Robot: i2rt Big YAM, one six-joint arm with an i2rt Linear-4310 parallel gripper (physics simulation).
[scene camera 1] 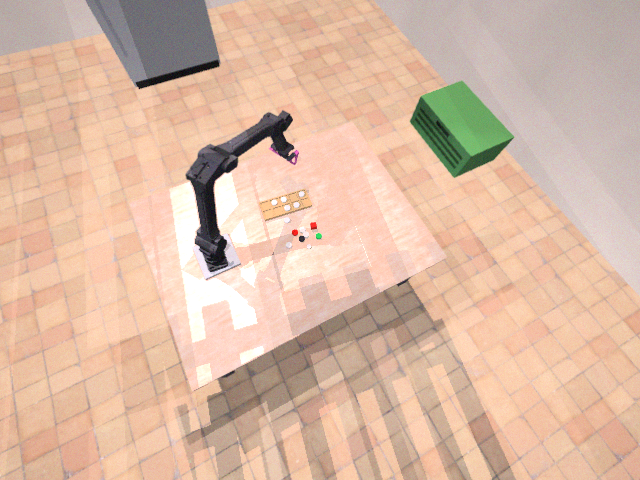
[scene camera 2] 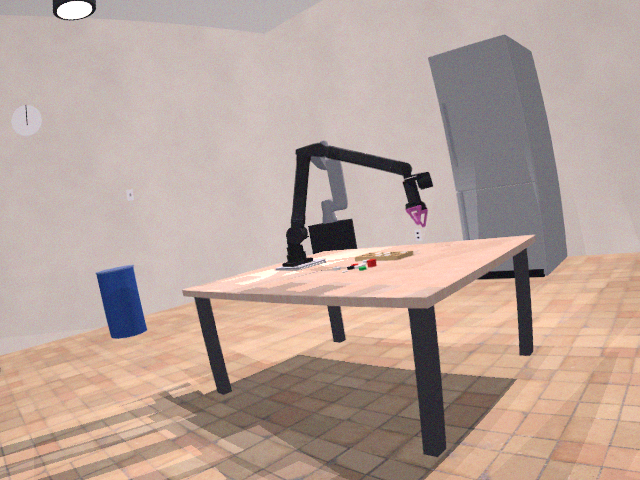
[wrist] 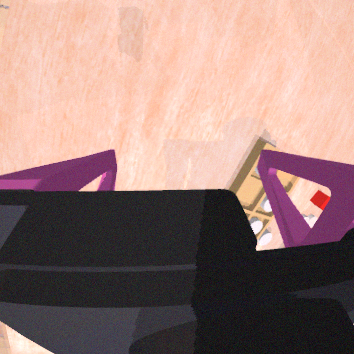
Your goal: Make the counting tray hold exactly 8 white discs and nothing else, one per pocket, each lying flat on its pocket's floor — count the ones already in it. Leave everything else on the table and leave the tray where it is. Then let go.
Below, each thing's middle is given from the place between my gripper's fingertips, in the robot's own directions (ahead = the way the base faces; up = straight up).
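Position of the wooden counting tray (scene camera 1: 269,212), counted from my hand: 80 mm behind it, 90 mm below it, 180 mm to the right of it.
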